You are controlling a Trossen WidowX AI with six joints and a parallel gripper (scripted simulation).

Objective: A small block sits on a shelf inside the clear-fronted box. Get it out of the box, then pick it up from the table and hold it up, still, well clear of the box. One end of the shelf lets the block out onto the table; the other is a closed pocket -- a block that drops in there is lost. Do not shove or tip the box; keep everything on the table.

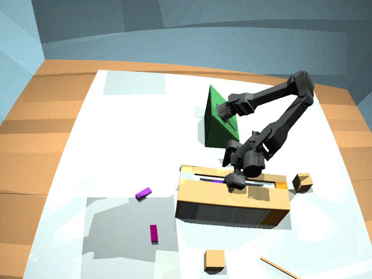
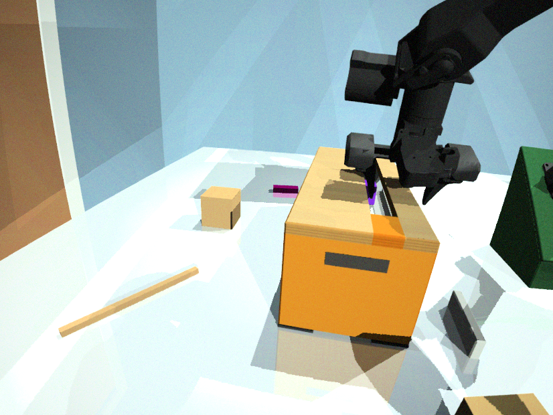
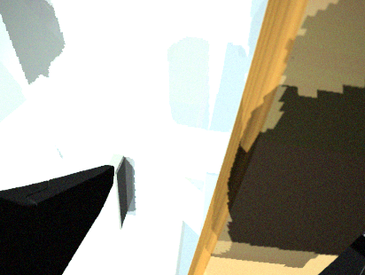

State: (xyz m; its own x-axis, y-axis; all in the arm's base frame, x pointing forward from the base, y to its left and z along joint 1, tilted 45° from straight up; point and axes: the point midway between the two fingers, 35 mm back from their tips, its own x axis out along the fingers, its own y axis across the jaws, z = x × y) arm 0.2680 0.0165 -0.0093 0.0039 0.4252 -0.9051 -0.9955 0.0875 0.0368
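My gripper tip is now 50 mm short of the purple block and 30 mm to the left of it. Round my gripper tip: wooden box: 40 mm ahead, 30 mm to the left, 20 mm below; then wooden stick: 340 mm ahead, 210 mm to the left, 80 mm below.
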